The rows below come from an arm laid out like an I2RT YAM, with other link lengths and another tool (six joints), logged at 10 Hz.
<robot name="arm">
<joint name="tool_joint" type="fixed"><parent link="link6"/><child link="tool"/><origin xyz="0.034 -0.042 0.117" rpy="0 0.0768 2.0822"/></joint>
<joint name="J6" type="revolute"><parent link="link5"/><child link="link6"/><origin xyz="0 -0.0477 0.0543" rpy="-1.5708 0 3.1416"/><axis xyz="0 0 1"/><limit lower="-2.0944" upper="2.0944"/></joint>
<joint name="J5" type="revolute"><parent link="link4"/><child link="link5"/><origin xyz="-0.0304 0.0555 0.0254" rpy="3.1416 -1.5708 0"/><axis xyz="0 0 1"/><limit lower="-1.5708" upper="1.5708"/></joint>
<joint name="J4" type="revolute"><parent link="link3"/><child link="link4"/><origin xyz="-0.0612 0.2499 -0.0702"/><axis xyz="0 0 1"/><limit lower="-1.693" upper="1.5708"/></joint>
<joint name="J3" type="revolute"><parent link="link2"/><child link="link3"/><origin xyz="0 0.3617 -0.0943" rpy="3.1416 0 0"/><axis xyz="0 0 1"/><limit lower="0" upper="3.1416"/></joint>
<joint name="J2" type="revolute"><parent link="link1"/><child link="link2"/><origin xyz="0.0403 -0.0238 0.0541" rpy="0 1.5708 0"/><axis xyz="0 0 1"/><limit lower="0" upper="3.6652"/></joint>
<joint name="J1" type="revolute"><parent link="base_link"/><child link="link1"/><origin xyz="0 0 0.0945" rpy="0 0 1.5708"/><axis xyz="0 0 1"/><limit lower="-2.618" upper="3.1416"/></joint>
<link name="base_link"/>
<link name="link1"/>
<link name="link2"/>
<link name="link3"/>
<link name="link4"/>
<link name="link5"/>
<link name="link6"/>
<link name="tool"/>
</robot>
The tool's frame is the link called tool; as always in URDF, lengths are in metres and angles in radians.
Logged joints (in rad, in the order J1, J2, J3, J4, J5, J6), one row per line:
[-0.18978 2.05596 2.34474 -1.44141 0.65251 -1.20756]
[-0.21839 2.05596 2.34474 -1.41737 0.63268 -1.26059]
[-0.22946 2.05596 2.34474 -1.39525 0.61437 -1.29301]
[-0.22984 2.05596 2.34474 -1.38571 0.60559 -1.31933]
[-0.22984 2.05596 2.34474 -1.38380 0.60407 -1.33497]
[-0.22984 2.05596 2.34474 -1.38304 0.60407 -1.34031]
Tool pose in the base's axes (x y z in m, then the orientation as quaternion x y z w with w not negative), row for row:
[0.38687 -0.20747 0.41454 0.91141 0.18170 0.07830 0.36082]
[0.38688 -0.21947 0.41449 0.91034 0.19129 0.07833 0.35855]
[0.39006 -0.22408 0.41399 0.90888 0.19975 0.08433 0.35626]
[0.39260 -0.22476 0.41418 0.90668 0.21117 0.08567 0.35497]
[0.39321 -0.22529 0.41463 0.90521 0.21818 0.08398 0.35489]
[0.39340 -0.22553 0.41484 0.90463 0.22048 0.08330 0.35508]
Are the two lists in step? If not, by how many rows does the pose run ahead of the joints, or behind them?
They are in step.
